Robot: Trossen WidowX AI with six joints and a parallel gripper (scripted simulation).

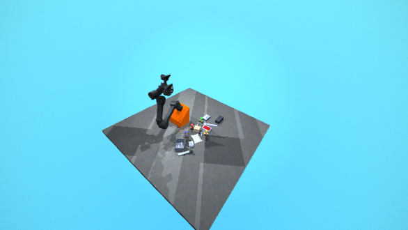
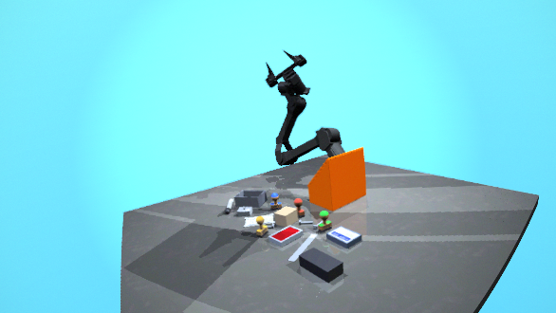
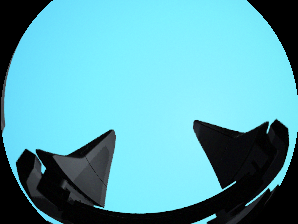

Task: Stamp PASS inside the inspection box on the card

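The green-knobbed PASS stamp is 570 mm below my gripper tip, 300 mm to the left of it and 130 mm ahead of it. Round my gripper tip: white card 590 mm below, 220 mm ahead, 60 mm to the left; then tan block 560 mm below, 170 mm ahead, 160 mm to the left; then yellow-brown knobbed stamp 570 mm below, 280 mm ahead, 160 mm to the left.
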